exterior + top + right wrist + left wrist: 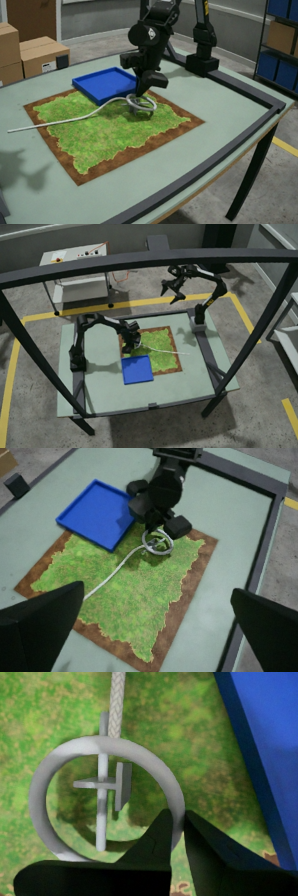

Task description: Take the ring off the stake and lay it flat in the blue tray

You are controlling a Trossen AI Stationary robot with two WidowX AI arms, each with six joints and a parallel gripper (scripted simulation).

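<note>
Right now my left hand is 16 cm past the blue tray, 5 cm above it and 3 cm to the right of it. Also, from my left hand: grass mat 10 cm to the right, 8 cm below, 4 cm behind; grey stake 4 cm to the right, 4 cm below, 2 cm ahead.
</note>
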